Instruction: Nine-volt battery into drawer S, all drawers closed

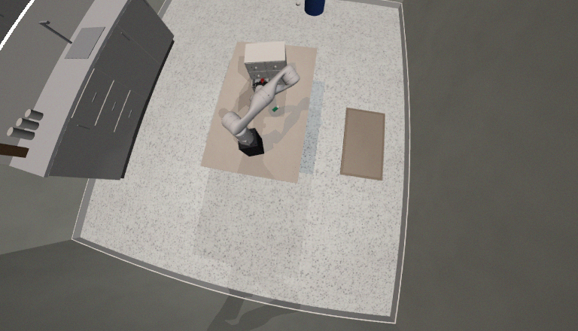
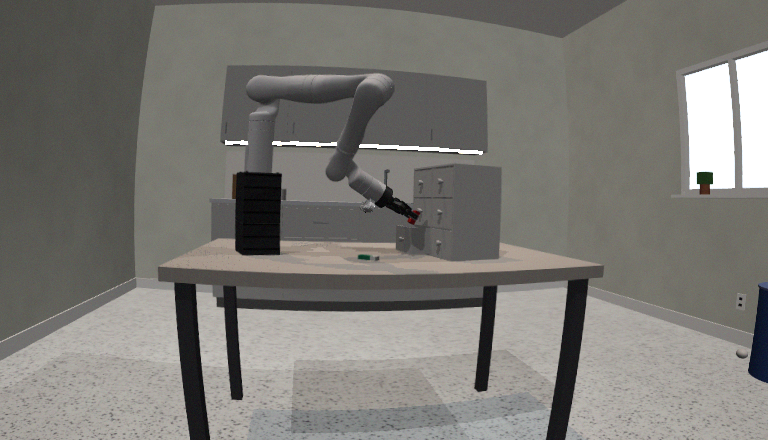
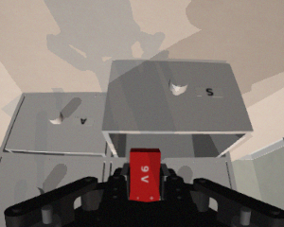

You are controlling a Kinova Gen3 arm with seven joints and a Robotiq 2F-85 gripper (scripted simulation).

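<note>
Right now the drawer is 11 cm below my hand, 6 cm ahead of it and 5 cm to the left of it. The rest, counted from my hand: green-and-white piece: 16 cm behind, 14 cm to the right, 13 cm below; small red block: 1 cm ahead.
</note>
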